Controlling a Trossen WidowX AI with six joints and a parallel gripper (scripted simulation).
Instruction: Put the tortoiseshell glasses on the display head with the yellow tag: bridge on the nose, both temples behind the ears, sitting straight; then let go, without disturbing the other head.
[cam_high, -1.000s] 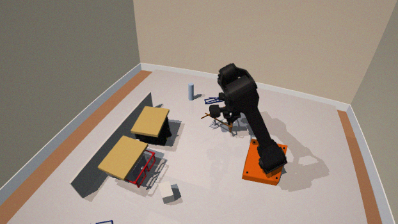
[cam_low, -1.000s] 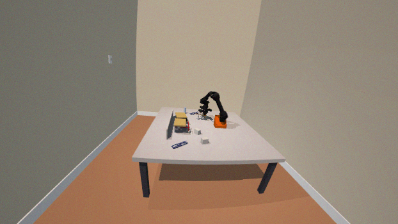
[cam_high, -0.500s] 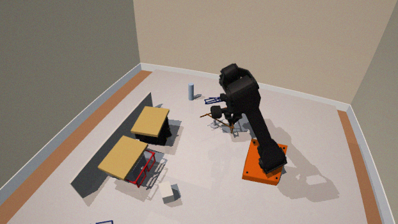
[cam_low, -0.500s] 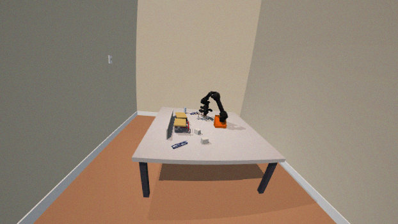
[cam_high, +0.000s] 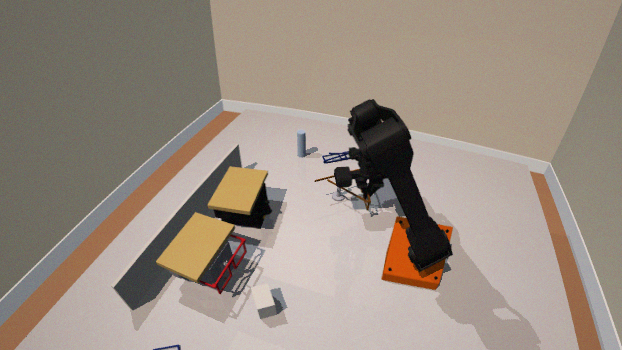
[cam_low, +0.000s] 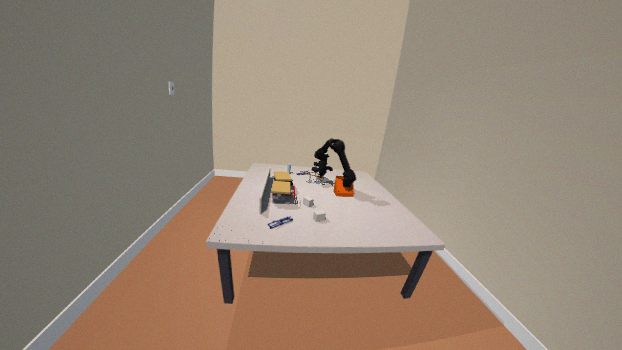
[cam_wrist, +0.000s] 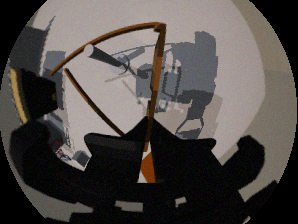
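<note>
Right now the grey peg is 9 cm ahead of my gripper tip, 4 cm to the right of it and 3 cm below it. Also, from my gripper tip: upright panel 45 cm ahead, 24 cm to the left; then pale blue cylinder 28 cm ahead, 22 cm to the right, 1 cm below; then tan display head 31 cm ahead, 12 cm to the left.
</note>
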